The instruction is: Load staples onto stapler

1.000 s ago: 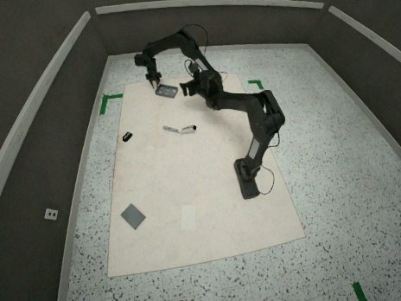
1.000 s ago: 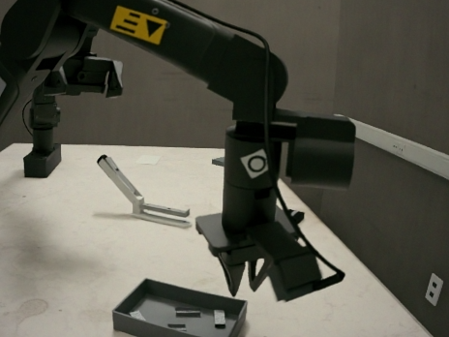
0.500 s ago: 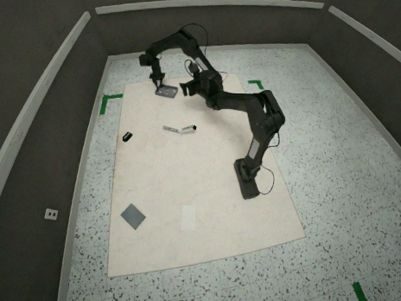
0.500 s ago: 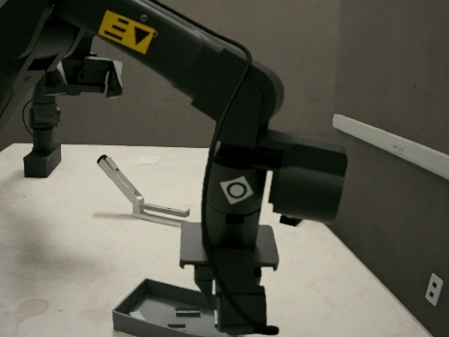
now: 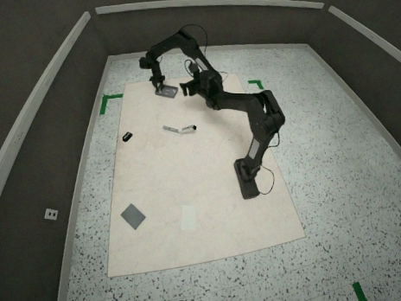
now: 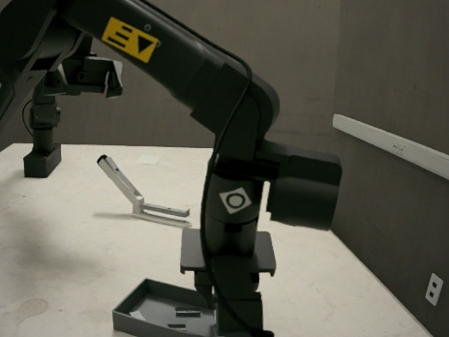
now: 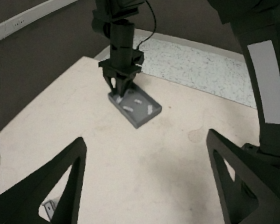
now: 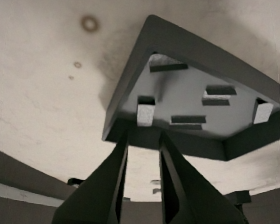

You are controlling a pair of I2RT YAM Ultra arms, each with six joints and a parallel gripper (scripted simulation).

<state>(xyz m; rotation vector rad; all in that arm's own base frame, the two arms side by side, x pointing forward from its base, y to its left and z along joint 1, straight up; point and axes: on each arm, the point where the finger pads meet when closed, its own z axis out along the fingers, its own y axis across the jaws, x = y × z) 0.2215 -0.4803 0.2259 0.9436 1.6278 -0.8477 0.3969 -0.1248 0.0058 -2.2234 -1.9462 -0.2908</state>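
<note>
My right hand is 38 cm to the right of the stapler, 10 cm past it and 1 cm below it. Round my right hand: grey pad: 80 cm to the left, 17 cm ahead, 3 cm below; white sheet: 84 cm to the left, 9 cm behind, 3 cm below; black block: 35 cm to the left, 22 cm ahead, 2 cm below.
</note>
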